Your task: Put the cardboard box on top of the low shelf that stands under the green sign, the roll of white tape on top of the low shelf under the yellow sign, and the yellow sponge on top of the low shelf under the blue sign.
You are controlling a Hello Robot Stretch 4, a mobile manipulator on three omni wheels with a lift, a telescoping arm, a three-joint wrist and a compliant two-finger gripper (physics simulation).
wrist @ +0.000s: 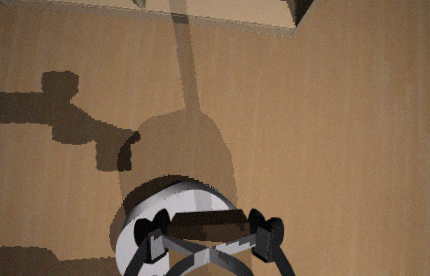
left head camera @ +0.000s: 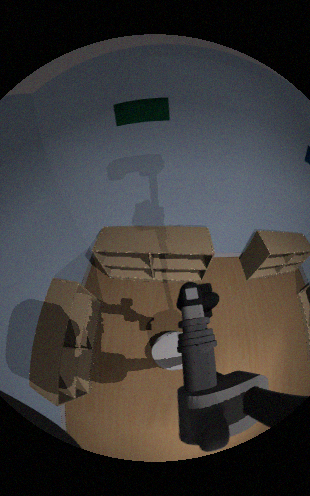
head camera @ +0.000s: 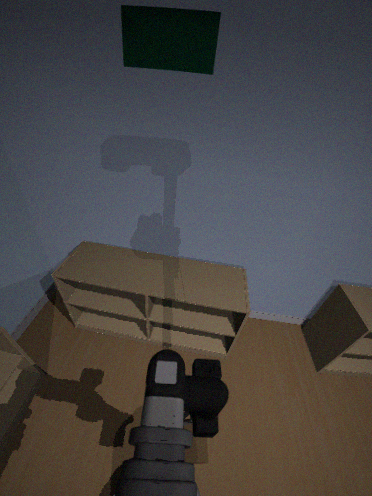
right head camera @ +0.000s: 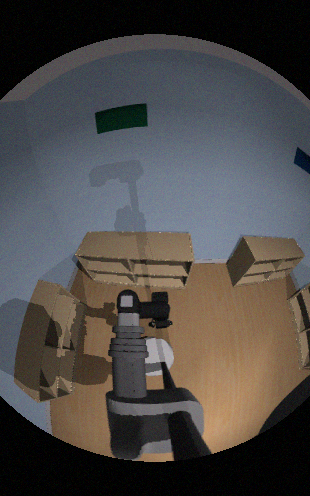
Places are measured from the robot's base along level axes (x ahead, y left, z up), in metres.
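Where they show: gripper, fingertip midpoint: point(wrist: 209, 225) point(head camera: 192, 427); robot's base, link origin: point(left head camera: 172, 349) point(right head camera: 152, 355).
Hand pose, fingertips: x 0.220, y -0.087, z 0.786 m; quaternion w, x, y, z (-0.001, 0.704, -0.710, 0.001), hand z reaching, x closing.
Note:
Things, the pixels of their top centre, and the offset from my fingertips. Level surfaces: height alone.
- cardboard box, top centre: point(head camera: 195, 439) point(right head camera: 160, 328) dx -0.033, dy -0.001, dz +0.048 m
- low shelf, surface height: dz -0.204 m
- green sign, top centre: point(head camera: 170, 7) point(left head camera: 139, 99) point(right head camera: 119, 106) dx +1.039, dy +0.200, dz +1.038 m
My gripper point(wrist: 209, 225) point(right head camera: 161, 324) is shut on the cardboard box point(wrist: 208, 218) point(head camera: 200, 450), a brown block between the two fingertips, held above the floor. The arm partly hides it in the head view. The low shelf point(head camera: 112, 261) point(left head camera: 125, 239) point(right head camera: 107, 245) under the green sign point(head camera: 170, 40) point(left head camera: 142, 111) point(right head camera: 121, 118) stands ahead against the wall, beyond the gripper; its lower front edge shows at the top of the wrist view. The blue sign point(left head camera: 308, 155) point(right head camera: 303, 160) is at the right edge of both side head views. The white tape, yellow sponge and yellow sign do not show.
Another low shelf point(head camera: 335, 327) point(left head camera: 282, 240) point(right head camera: 270, 246) stands to the right along the wall. A shelf point(left head camera: 50, 320) point(right head camera: 32, 320) stands close on the left. Part of a further shelf shows at the far right. My white round base point(right head camera: 160, 356) point(wrist: 134, 250) is below the arm.

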